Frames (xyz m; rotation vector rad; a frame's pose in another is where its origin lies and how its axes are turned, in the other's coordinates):
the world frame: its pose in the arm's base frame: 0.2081 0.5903 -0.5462 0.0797 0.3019 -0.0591
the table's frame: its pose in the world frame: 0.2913 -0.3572 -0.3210 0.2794 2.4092 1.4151
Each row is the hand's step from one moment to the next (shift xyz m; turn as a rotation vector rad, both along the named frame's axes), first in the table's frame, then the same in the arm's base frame.
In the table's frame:
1: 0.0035 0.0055 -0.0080 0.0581 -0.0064 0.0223
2: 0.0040 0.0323 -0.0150 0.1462 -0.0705 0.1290
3: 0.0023 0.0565 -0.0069 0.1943 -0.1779 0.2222
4: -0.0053 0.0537 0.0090 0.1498 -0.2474 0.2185
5: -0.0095 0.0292 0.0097 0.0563 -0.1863 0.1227
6: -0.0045 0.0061 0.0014 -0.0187 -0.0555 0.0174
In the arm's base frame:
1: -0.0039 -0.0030 0.0091 -0.0486 0.0384 -0.0091
2: 0.0015 0.0023 0.0357 -0.1174 0.1346 -0.1054
3: 0.0125 0.0183 0.0525 -0.1662 0.1864 -0.2375
4: 0.0231 0.0273 0.0414 -0.1469 0.1377 -0.3014
5: 0.0200 0.0162 0.0193 -0.0710 0.0472 -0.2137
6: 0.0063 0.0019 0.0040 0.0058 -0.0155 -0.0588

